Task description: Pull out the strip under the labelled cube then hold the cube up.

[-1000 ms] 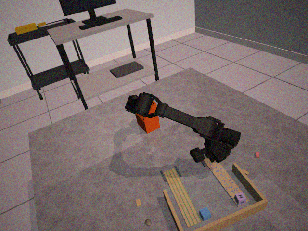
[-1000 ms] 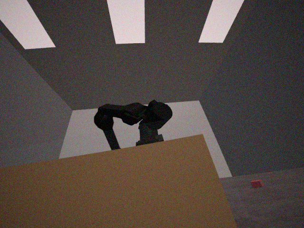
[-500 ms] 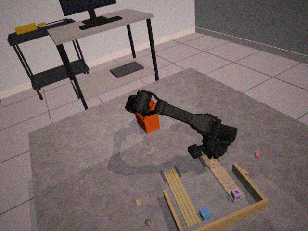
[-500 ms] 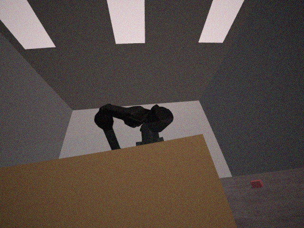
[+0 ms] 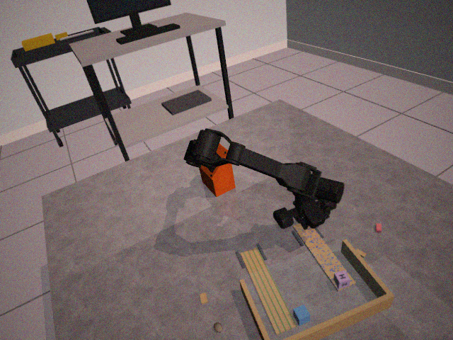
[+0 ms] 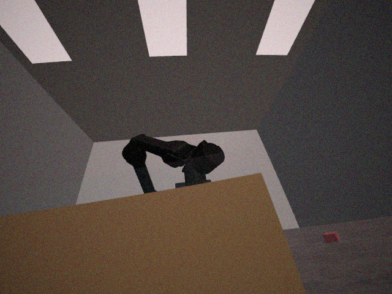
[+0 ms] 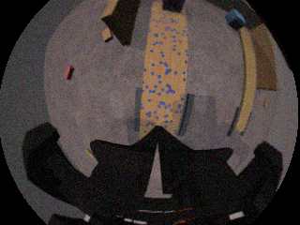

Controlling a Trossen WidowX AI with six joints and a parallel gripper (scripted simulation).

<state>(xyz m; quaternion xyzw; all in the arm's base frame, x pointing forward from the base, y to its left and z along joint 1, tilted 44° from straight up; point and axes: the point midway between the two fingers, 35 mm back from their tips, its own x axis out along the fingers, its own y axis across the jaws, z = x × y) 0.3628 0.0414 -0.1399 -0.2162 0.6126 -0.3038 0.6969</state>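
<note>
The strip is 100 mm ahead of my gripper tip and 20 mm to the right of it. Also, from my gripper tip: labelled cube: 200 mm ahead, 40 mm to the right, 20 mm above; red block: 180 mm to the left, 130 mm ahead.
</note>
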